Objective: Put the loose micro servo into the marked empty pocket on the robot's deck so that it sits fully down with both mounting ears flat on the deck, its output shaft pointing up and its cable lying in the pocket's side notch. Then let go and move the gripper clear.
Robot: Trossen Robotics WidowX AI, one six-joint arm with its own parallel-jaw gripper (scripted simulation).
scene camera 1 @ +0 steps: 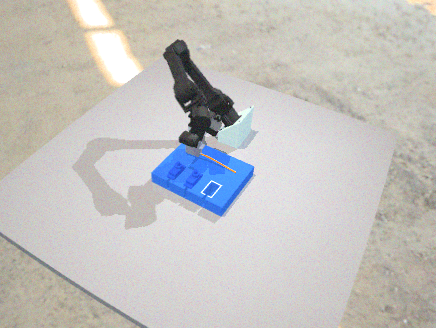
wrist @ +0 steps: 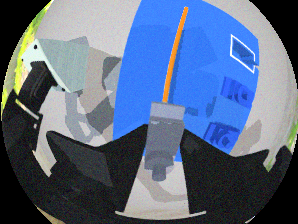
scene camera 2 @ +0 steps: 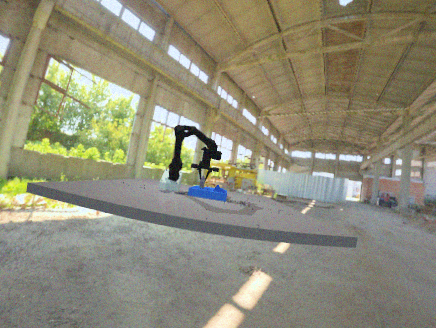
Scene:
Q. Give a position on a deck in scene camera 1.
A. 211,170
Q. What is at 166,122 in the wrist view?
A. A micro servo.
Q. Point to a deck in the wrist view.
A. At 203,59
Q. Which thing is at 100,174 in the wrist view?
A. The gripper.

